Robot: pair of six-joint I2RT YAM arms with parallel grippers.
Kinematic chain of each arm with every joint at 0, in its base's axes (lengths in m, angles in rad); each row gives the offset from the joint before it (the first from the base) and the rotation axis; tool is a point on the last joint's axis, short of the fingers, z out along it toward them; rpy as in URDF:
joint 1: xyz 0 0 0.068 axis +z
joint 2: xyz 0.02 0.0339 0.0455 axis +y
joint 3: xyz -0.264 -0.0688 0 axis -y
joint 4: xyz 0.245 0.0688 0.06 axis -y
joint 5: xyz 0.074 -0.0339 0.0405 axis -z
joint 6: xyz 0.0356 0 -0.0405 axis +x
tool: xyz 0 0 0 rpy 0 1.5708 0
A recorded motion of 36 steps. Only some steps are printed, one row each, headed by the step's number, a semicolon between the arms.
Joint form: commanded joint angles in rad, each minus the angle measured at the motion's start. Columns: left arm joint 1, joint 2, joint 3, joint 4, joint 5, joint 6; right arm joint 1, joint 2, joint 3, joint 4, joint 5, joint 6.
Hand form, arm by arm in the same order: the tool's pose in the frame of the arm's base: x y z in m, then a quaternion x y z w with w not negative. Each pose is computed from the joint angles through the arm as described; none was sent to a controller.
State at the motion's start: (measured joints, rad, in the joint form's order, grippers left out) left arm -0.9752 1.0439 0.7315 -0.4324 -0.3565 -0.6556; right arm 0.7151 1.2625 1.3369 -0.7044 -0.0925 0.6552
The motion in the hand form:
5: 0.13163 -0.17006 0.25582 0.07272 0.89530 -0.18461 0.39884; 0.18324 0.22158 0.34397 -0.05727 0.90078 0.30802 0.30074
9: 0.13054 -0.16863 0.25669 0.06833 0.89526 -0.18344 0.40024; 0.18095 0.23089 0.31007 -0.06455 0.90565 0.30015 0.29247
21: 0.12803 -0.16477 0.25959 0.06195 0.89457 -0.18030 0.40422; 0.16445 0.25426 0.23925 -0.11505 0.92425 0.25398 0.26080
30: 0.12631 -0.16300 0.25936 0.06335 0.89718 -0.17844 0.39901; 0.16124 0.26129 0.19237 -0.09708 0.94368 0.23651 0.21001
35: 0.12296 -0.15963 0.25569 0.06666 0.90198 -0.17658 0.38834; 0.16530 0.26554 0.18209 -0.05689 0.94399 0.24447 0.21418
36: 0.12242 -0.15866 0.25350 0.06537 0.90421 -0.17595 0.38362; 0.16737 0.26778 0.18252 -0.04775 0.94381 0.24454 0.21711
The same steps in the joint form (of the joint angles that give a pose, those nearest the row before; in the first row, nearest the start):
5: 0.0056 -0.0252 -0.0013 0.0076 0.0021 0.0115; 0.1667 0.0555 -0.0844 0.0890 0.1088 0.0919
9: 0.0039 -0.0331 -0.0014 -0.0010 -0.0062 0.0037; 0.1947 0.0712 -0.1995 0.1943 0.1232 0.0981
21: 0.0018 -0.0541 0.0003 -0.0232 -0.0223 -0.0047; 0.2903 0.1661 -0.3678 0.3353 0.1666 0.0737
30: 0.0005 -0.0616 0.0003 -0.0431 -0.0178 -0.0083; 0.3081 0.2652 -0.4448 0.4114 0.1381 0.1478
35: -0.0018 -0.0765 -0.0131 -0.0664 -0.0053 -0.0146; 0.3066 0.3013 -0.4594 0.4790 0.1601 0.2230
36: -0.0004 -0.0785 -0.0195 -0.0714 0.0001 -0.0208; 0.3058 0.3113 -0.4486 0.4815 0.1700 0.2379

